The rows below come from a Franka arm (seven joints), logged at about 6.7 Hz.
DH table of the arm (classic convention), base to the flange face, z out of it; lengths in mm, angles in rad. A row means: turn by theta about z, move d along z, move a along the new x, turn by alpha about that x. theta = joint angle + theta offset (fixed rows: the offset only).
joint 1: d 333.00, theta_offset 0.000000, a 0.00, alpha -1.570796
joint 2: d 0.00, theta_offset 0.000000, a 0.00, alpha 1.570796
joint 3: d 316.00, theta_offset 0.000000, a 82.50, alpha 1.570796
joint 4: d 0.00, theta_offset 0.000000, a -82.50, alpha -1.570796
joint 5: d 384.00, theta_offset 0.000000, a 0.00, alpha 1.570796
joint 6: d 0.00, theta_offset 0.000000, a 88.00, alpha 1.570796
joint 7: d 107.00, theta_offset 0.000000, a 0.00, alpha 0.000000
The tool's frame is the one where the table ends.
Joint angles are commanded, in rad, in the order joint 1, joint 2, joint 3, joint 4, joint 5, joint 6, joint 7. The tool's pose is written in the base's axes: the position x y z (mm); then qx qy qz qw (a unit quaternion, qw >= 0). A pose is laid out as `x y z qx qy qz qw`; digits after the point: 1 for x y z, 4 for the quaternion.
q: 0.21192 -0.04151 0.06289 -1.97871 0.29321 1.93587 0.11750
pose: 520.3 167.7 487.1 -0.9905 -0.0256 0.0270 0.1324
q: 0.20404 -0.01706 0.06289 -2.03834 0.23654 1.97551 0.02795
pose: 519.3 157.6 448.1 -0.9916 -0.0697 0.0382 0.1023
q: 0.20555 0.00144 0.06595 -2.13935 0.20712 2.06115 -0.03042
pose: 508.2 152.8 398.4 -0.9904 -0.0978 0.0500 0.0838
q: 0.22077 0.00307 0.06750 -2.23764 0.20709 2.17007 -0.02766
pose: 492.9 154.4 362.7 -0.9913 -0.0959 0.0457 0.0781
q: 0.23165 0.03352 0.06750 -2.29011 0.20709 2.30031 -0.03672
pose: 491.3 156.0 335.1 -0.9922 -0.0974 0.0217 0.0752
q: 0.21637 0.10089 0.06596 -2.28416 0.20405 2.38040 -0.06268
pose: 503.8 148.2 309.3 -0.9925 -0.0978 0.0105 0.0727
